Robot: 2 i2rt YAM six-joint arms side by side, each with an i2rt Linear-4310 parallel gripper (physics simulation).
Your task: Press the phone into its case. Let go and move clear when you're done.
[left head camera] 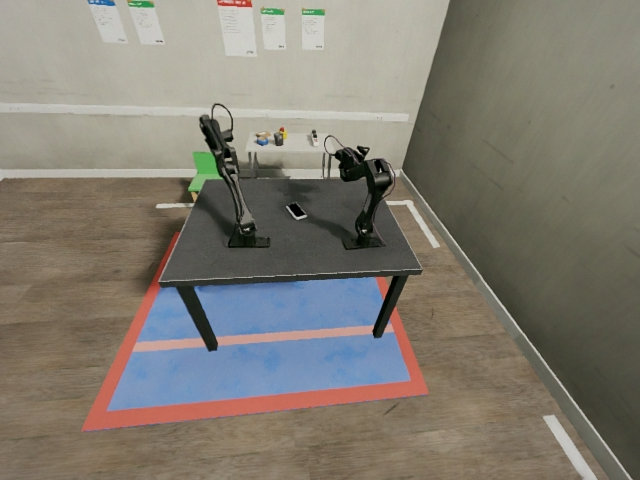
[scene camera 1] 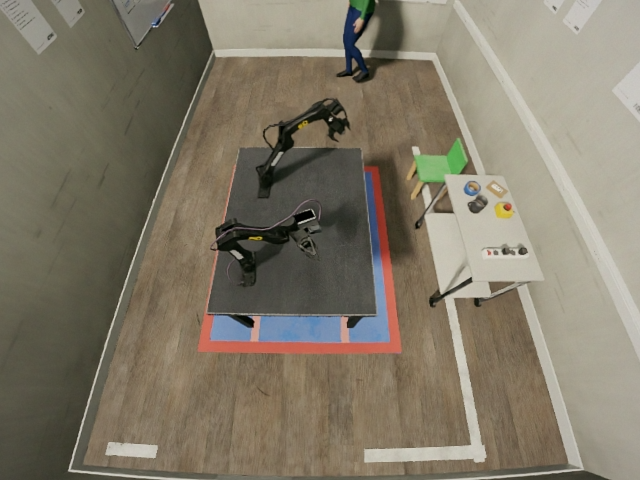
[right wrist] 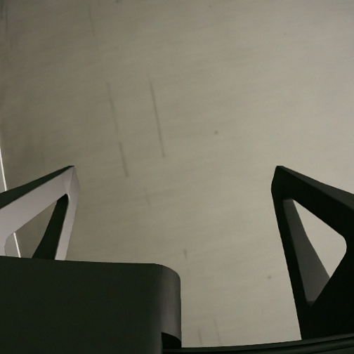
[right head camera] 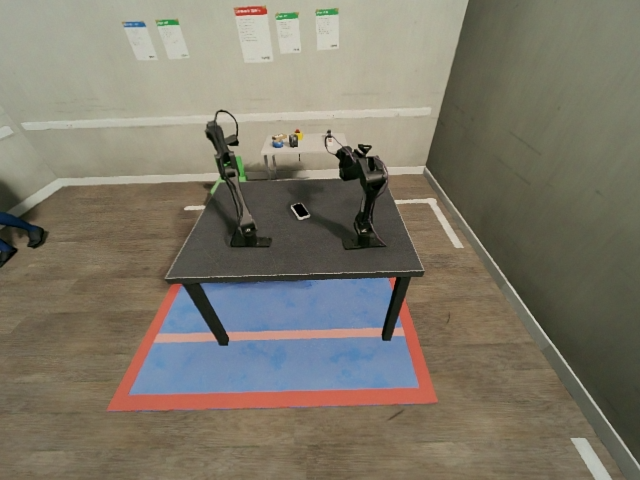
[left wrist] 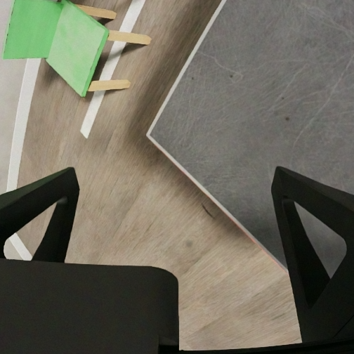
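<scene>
The phone, with a black screen and a pale white rim around it that looks like the case [left head camera: 296,210] [right head camera: 300,210] [scene camera 1: 305,216], lies flat near the middle of the dark table. The views are too small to tell how fully the phone sits in its case. My left gripper [scene camera 1: 339,134] [left wrist: 174,177] is open and empty, high up near the table's upper right corner in the scene view, away from the phone. My right gripper [scene camera 1: 312,252] [right wrist: 175,176] is open and empty, raised above the table. It appears below the phone in the scene view, clear of it.
The dark table [left head camera: 289,258] [right head camera: 294,258] [scene camera 1: 330,289] [left wrist: 250,125] carries both arm bases. A green chair [scene camera 1: 433,166] [left wrist: 75,50] and a white side table [scene camera 1: 478,227] with several small objects stand beyond it. A person [scene camera 1: 354,41] stands near the far wall.
</scene>
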